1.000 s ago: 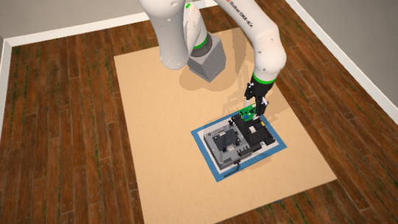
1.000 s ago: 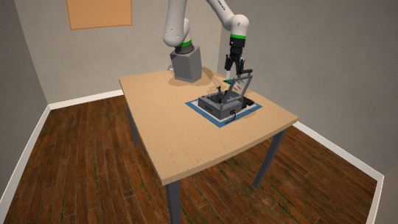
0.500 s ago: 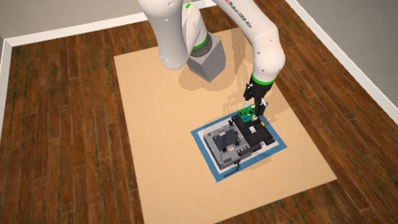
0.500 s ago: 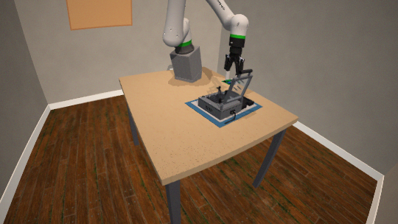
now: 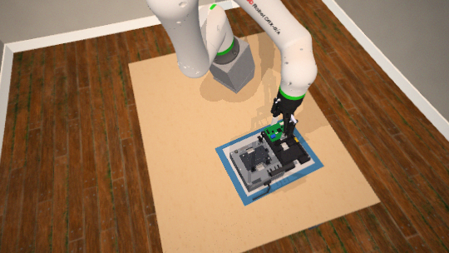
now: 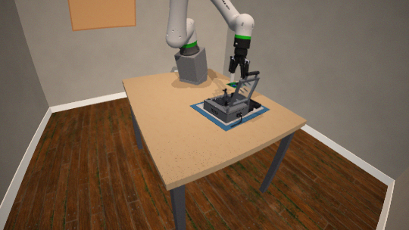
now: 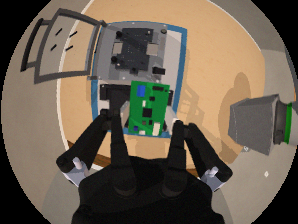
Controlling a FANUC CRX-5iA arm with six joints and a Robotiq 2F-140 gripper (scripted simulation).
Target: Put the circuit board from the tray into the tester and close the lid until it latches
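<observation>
Right now the tester is 100 mm ahead of my hand, 80 mm to the right of it and 30 mm below it. From my hand the other things lie so: circuit board (20 mm below); tester lid (200 mm ahead, 90 mm to the right, 40 mm above).
</observation>
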